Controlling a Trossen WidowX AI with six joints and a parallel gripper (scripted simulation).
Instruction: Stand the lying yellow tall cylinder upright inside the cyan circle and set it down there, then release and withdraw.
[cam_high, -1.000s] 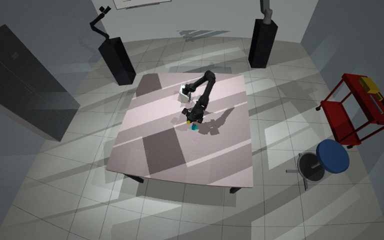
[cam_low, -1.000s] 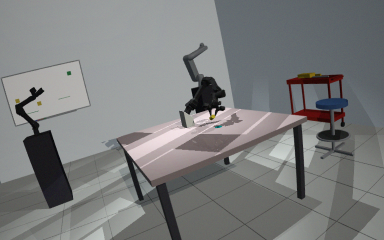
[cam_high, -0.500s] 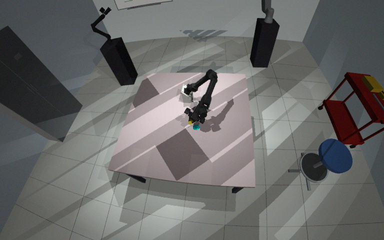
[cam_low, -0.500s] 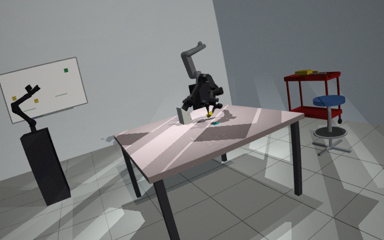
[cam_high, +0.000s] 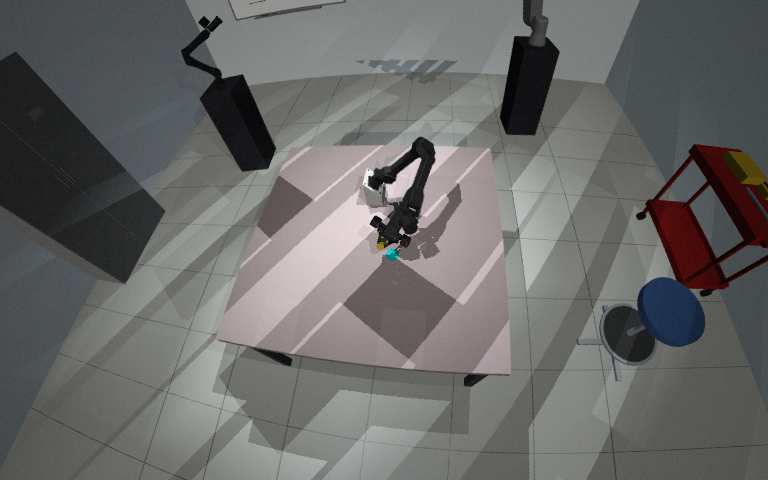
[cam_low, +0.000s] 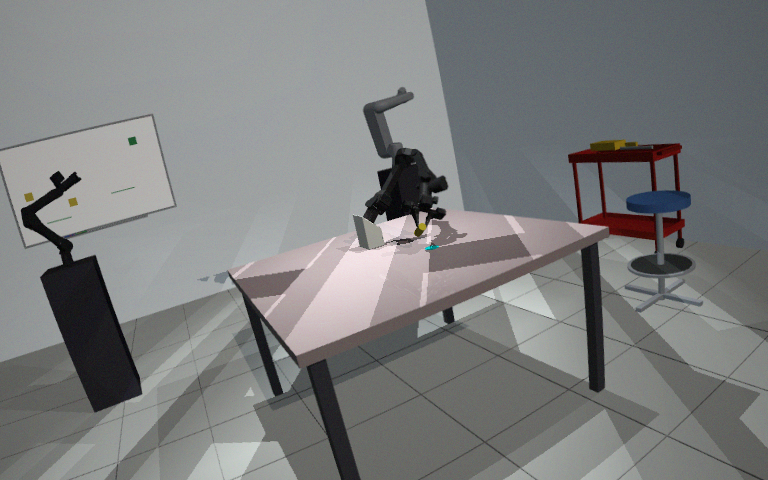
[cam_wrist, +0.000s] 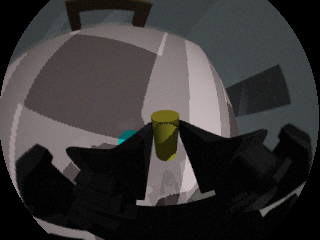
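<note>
My gripper tip is now 100 mm above the cyan circle, 40 mm to the right of it and 10 mm past it. Round my gripper tip: yellow tall cylinder: 20 mm behind, 10 mm below.
</note>
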